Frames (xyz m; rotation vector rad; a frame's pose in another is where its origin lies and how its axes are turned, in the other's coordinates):
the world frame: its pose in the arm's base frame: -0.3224 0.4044 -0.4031 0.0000 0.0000 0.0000
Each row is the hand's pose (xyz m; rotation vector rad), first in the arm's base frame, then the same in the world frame.
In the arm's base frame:
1: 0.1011 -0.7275 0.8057 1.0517 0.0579 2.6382
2: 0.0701 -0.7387 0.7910 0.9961 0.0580 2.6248
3: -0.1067 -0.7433 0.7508 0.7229 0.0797 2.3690
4: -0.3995 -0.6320 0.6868 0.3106 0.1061 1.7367
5: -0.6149 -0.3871 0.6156 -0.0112 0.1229 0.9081
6: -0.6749 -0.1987 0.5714 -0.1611 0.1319 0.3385
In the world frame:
1: 0.4235 -1.1319 1.2088 1.0517 0.0579 2.6382
2: 0.3925 -1.1431 1.1941 0.9961 0.0580 2.6248
3: 0.2157 -1.1477 1.1539 0.7229 0.0797 2.3690
4: -0.0771 -1.0364 1.0899 0.3106 0.1061 1.7367
5: -0.2925 -0.7915 1.0187 -0.0112 0.1229 0.9081
6: -0.3525 -0.6031 0.9745 -0.1611 0.1319 0.3385

